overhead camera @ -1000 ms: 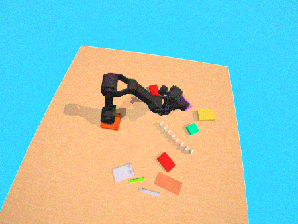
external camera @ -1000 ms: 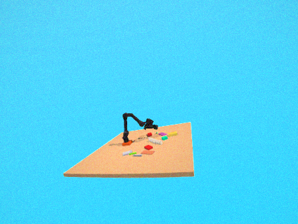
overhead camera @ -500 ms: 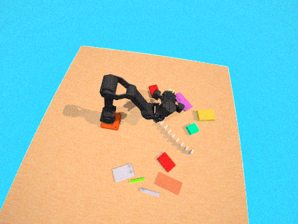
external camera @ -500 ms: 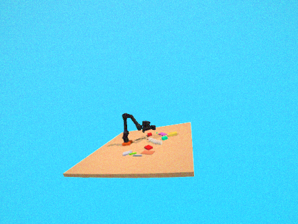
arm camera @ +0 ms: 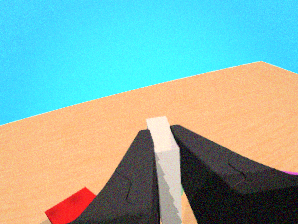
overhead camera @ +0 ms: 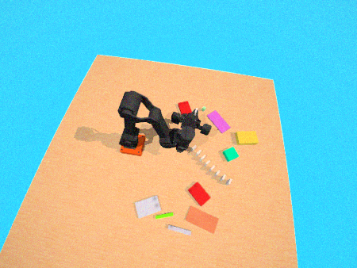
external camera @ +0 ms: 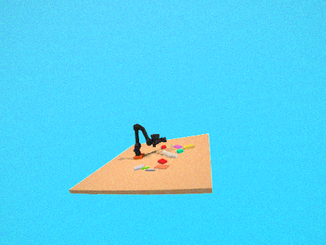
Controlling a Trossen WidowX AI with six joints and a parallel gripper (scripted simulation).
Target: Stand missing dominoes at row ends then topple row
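The magenta slab lies 16 cm below my gripper tip, 15 cm ahead of it and 5 cm to the left of it. The rest, counted from my gripper tip: green block (22 cm ahead, 15 cm to the right, 15 cm below); yellow block (31 cm ahead, 15 cm below, 4 cm to the right); grey tile (46 cm to the right, 16 cm behind, 15 cm below).
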